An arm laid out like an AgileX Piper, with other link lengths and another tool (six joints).
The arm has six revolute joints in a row. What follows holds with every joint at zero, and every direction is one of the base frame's. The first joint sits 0.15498 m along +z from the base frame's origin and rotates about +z. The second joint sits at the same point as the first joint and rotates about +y. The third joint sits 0.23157 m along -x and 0.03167 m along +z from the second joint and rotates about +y. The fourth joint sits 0.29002 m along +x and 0.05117 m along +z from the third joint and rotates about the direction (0.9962, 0, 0.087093). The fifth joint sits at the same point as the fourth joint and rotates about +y. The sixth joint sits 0.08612 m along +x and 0.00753 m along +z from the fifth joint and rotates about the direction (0.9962, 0, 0.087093). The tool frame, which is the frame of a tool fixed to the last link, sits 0.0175 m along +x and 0.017 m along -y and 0.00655 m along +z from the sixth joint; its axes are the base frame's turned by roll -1.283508, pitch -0.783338 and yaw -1.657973 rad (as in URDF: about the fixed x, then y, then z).
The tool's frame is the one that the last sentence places.
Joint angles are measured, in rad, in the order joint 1, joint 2, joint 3, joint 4, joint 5, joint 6. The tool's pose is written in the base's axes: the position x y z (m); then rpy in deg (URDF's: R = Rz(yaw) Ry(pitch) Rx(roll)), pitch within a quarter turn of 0, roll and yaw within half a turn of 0. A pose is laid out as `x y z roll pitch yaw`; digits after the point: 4 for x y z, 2 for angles.
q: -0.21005 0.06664 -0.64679 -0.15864 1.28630 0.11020
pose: 0.0616 -0.0468 0.3488 -126.40 -37.24 -80.78
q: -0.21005 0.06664 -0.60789 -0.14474 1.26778 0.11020
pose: 0.0686 -0.0468 0.3383 -127.52 -36.30 -79.50
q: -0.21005 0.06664 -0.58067 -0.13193 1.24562 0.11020
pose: 0.0739 -0.0466 0.3315 -127.62 -35.73 -78.88
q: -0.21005 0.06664 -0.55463 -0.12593 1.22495 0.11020
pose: 0.0786 -0.0469 0.3249 -127.88 -35.42 -78.41
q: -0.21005 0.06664 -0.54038 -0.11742 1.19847 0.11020
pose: 0.0822 -0.0468 0.3225 -126.95 -35.41 -78.53
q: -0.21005 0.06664 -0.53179 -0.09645 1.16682 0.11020
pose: 0.0858 -0.0454 0.3219 -125.03 -35.08 -78.84
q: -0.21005 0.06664 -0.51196 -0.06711 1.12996 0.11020
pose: 0.0911 -0.0436 0.3181 -123.30 -34.22 -78.80
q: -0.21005 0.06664 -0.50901 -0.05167 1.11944 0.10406
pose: 0.0925 -0.0424 0.3178 -122.63 -33.97 -78.51
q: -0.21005 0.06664 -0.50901 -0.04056 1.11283 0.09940
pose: 0.0932 -0.0415 0.3183 -122.07 -33.83 -78.34
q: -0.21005 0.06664 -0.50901 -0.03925 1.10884 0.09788
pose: 0.0935 -0.0414 0.3186 -121.83 -33.93 -78.38
